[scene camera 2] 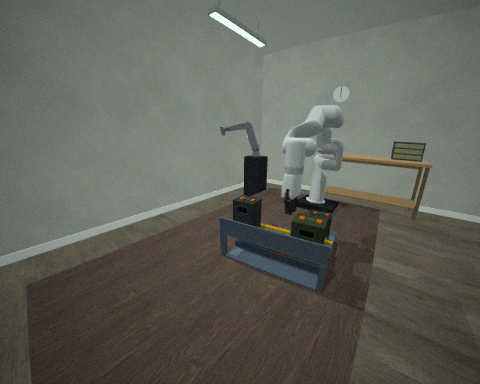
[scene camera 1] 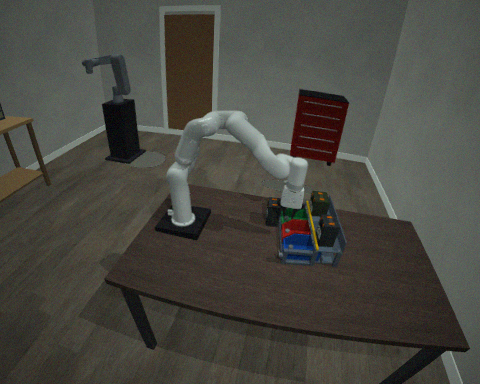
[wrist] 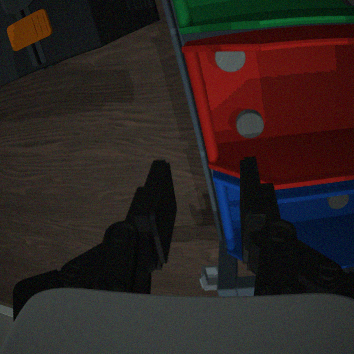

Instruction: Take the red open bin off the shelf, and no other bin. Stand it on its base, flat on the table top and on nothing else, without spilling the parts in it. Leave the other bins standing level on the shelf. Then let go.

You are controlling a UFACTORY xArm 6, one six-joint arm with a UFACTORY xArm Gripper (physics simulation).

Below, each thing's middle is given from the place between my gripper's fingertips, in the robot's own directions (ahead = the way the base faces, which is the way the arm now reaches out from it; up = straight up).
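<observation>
There is a red open bin (wrist: 290, 76) here, and measured from my hand it is 1 cm to the left of it, 7 cm ahead of it and 9 cm below it.
</observation>
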